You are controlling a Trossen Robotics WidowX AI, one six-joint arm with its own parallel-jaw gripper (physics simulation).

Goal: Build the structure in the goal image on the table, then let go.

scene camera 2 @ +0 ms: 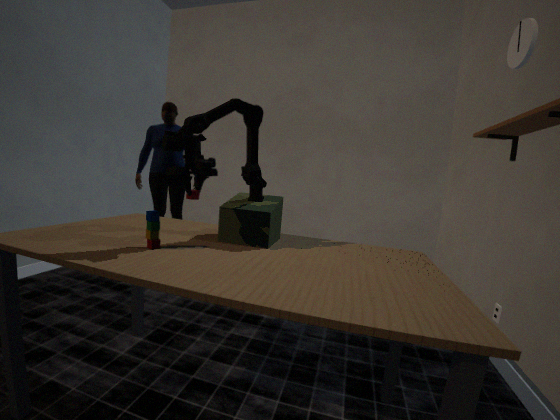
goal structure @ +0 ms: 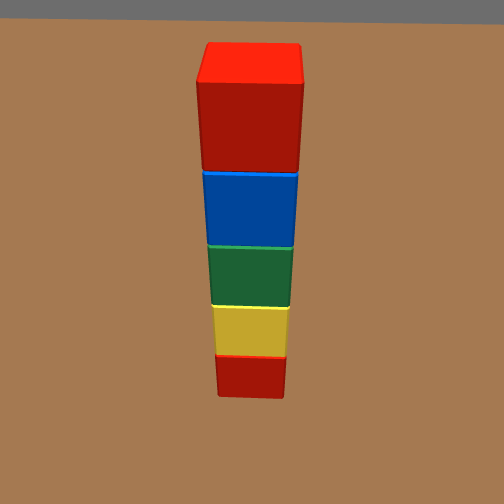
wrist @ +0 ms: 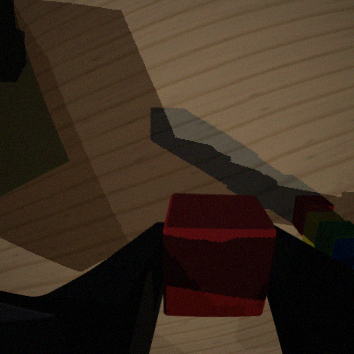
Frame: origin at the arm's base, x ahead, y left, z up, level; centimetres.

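Seen in the pictures: gripper, fingertip midpoint: (scene camera 2: 193,195) (wrist: 214,234); arm's base, link origin: (scene camera 2: 256,198).
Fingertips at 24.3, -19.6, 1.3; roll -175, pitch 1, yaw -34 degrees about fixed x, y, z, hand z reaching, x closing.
Pixels of each thing's top centre, then the offset from my fingertips to it, as dx, dy, dz. Level surfaces: height alone.
- green cube, top centre: (wrist: 346,253) (scene camera 2: 153,220) +6.4, -11.8, -9.4
- blue cube, top centre: (scene camera 2: 152,211) +6.5, -12.1, -6.1
- wooden table, surface height: dz -19.2
My gripper (scene camera 2: 193,194) (wrist: 214,234) is shut on a red cube (scene camera 2: 192,195) (wrist: 215,270) and holds it high above the table, higher than the top of the stack. In the scene view the cube is to the right of the stack. The stack stands upright on the table: a red cube (scene camera 2: 153,244) (wrist: 309,210) at the bottom, then a yellow cube (scene camera 2: 152,234) (wrist: 320,225), a green cube (scene camera 2: 152,226) (wrist: 336,237) and a blue cube (scene camera 2: 152,216) (wrist: 345,248) on top. In the wrist view the stack is at the right edge, partly hidden by a finger.
The arm stands on a green patterned box (scene camera 2: 250,222) (wrist: 25,130) to the right of the stack. The wooden table (scene camera 2: 320,285) (wrist: 240,60) carries dark shadows. A person (scene camera 2: 167,160) stands behind the table. A shelf (scene camera 2: 525,122) and a clock (scene camera 2: 523,43) are on the right wall.
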